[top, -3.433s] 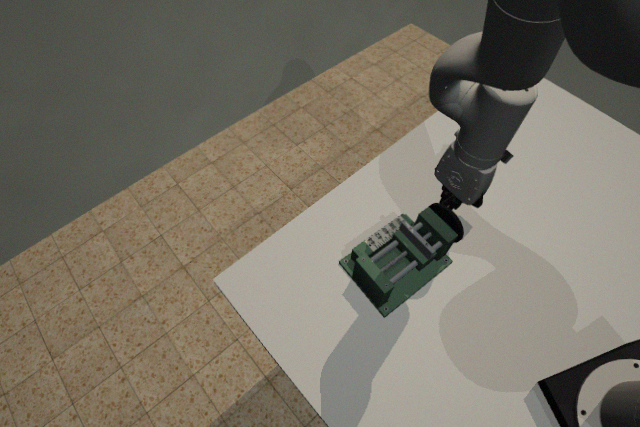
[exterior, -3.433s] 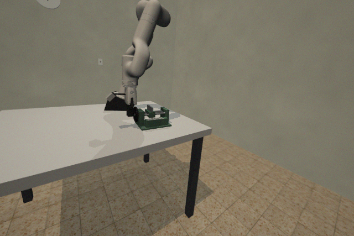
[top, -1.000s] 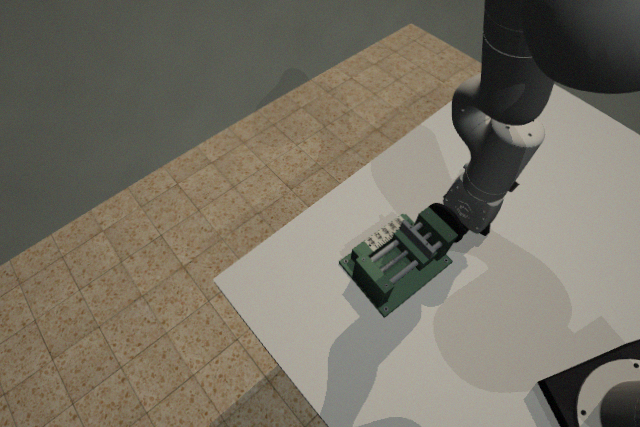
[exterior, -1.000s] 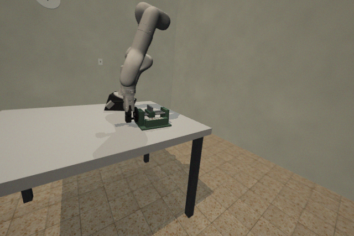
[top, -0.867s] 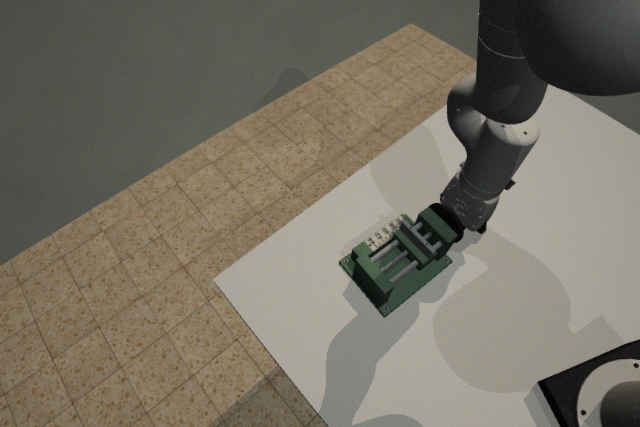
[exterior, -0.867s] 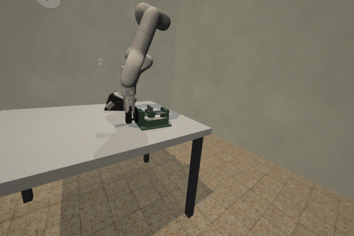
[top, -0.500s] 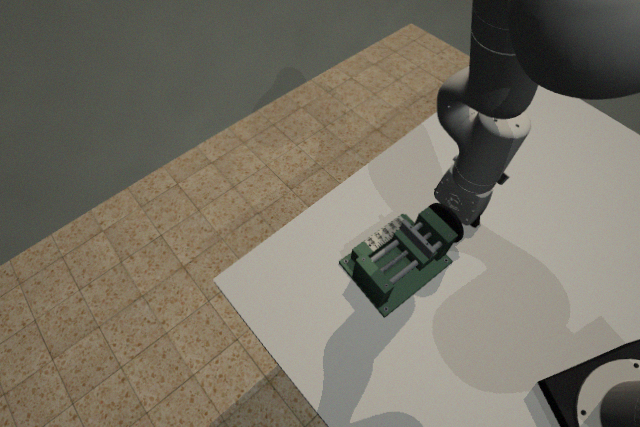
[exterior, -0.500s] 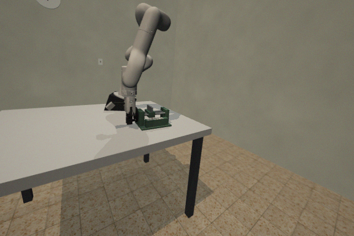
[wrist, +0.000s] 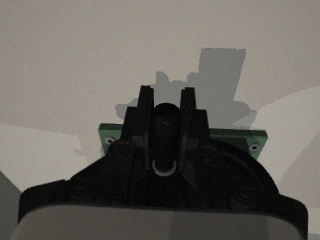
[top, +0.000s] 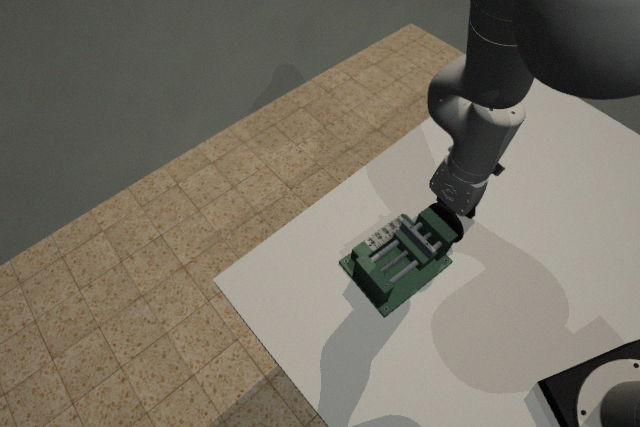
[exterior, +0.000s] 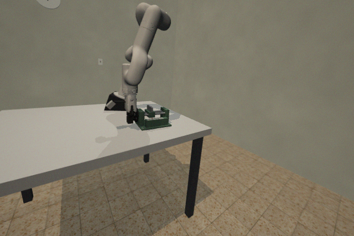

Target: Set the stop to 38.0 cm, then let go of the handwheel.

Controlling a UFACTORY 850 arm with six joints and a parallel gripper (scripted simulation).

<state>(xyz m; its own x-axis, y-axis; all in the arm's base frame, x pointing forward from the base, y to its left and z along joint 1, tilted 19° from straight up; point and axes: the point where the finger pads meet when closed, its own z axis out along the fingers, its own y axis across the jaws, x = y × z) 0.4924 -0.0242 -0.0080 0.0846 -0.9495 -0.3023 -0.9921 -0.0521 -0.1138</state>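
Right now my hand is 130 mm to the right of the stop block, 30 mm below it and 30 mm past it. The rest, counted from my hand: black handwheel 20 mm to the left, 10 mm behind.
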